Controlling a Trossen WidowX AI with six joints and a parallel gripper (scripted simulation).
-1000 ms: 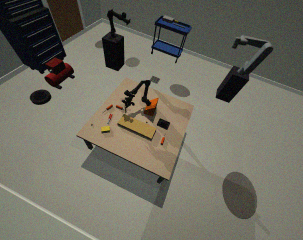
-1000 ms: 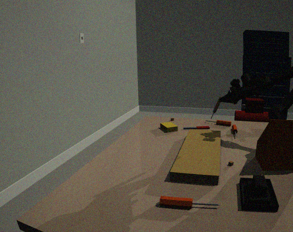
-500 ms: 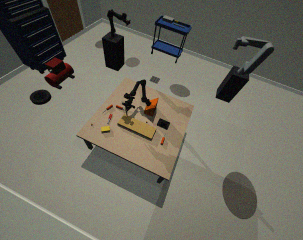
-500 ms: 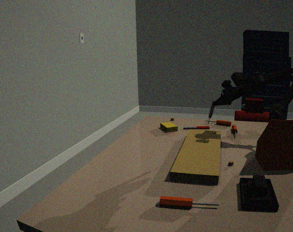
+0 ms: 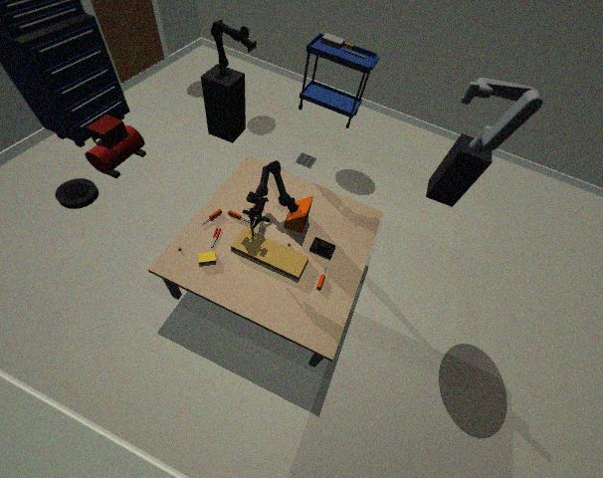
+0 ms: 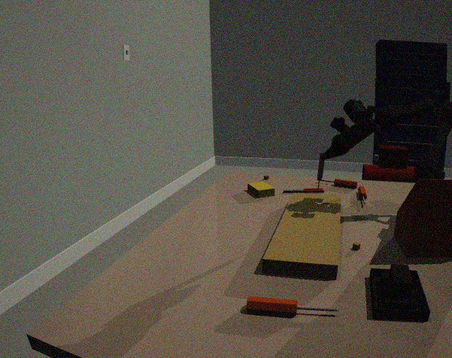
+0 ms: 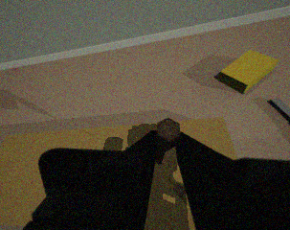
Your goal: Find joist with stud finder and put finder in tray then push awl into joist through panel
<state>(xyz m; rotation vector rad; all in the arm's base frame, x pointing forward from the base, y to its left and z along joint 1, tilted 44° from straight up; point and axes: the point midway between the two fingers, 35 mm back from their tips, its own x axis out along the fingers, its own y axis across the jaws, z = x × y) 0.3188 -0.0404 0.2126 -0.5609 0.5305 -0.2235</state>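
Right now my gripper tip is 5 cm above the awl and 1 cm to the right of it. The rest, counted from my gripper tip: black tray 48 cm to the left, 20 cm behind, 18 cm below; yellow block 24 cm ahead, 21 cm to the right, 18 cm below; stud finder 50 cm to the left, 20 cm behind, 15 cm below.
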